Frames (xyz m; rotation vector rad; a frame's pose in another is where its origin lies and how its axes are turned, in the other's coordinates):
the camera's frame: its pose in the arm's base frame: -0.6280 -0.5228 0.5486 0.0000 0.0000 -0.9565
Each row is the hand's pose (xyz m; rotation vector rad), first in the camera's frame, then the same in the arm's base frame.
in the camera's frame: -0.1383 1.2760 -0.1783 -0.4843 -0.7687 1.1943
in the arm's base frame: 0.3350 0.3257 0.3703 -0.7372 -0.4323 0.3005
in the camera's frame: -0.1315 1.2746 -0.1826 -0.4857 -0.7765 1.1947
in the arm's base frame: 0.3378 0.3193 0.3660 -0.7417 -0.4381 0.3019
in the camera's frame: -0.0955 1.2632 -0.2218 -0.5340 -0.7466 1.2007
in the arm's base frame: 0.3492 0.2833 0.3268 -0.7687 -0.3921 0.3081
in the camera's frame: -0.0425 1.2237 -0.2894 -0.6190 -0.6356 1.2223
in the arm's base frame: 0.3475 0.2173 0.2592 -0.7903 -0.2622 0.3254
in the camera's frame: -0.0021 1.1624 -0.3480 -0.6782 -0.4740 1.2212
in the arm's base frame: 0.3207 0.1489 0.2006 -0.7703 -0.1021 0.3165
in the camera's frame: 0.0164 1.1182 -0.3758 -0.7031 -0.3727 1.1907
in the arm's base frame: 0.2952 0.1083 0.1728 -0.7493 -0.0069 0.2821
